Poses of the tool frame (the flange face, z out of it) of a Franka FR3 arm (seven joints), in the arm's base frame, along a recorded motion.
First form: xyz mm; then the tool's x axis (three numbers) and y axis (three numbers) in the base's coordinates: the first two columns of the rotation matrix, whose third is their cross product.
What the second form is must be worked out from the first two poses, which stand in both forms.
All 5 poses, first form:
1: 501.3 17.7 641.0 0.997 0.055 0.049 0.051 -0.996 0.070
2: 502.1 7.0 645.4 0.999 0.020 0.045 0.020 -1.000 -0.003
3: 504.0 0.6 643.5 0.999 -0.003 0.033 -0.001 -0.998 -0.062
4: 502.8 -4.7 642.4 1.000 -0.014 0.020 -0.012 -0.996 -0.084
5: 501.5 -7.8 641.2 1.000 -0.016 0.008 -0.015 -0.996 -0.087
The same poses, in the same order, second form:
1: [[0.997 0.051 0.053], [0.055 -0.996 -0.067], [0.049 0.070 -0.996]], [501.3 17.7 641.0]
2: [[0.999 0.020 0.045], [0.020 -1.000 0.004], [0.045 -0.003 -0.999]], [502.1 7.0 645.4]
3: [[0.999 -0.001 0.033], [-0.003 -0.998 0.062], [0.033 -0.062 -0.997]], [504.0 0.6 643.5]
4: [[1.000 -0.012 0.021], [-0.014 -0.996 0.084], [0.020 -0.084 -0.996]], [502.8 -4.7 642.4]
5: [[1.000 -0.015 0.009], [-0.016 -0.996 0.087], [0.008 -0.087 -0.996]], [501.5 -7.8 641.2]
